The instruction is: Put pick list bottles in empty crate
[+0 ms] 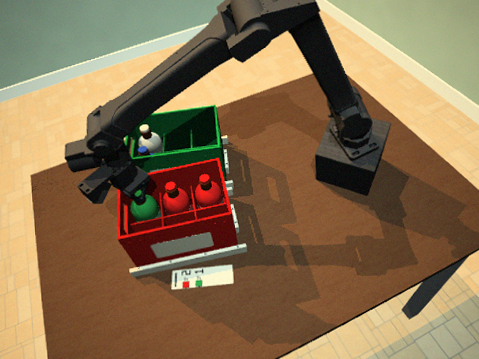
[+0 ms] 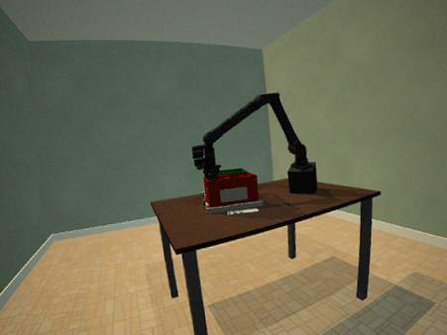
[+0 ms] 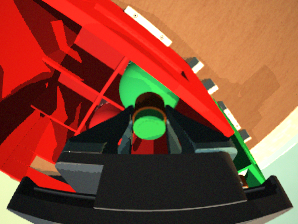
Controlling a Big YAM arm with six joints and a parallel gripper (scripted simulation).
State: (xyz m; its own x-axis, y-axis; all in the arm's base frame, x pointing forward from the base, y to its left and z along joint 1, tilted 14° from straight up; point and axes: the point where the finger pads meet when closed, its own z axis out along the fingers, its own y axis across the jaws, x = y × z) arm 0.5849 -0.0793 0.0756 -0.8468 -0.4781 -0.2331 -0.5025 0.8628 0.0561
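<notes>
Right now the green bottle is 6 cm below my hand. The rest, counted from my hand: blue-capped bottle (15 cm to the right, 6 cm below, 4 cm behind); red crate (8 cm behind, 7 cm below, 6 cm to the left); red bottle (18 cm behind, 6 cm below, 2 cm to the left).
</notes>
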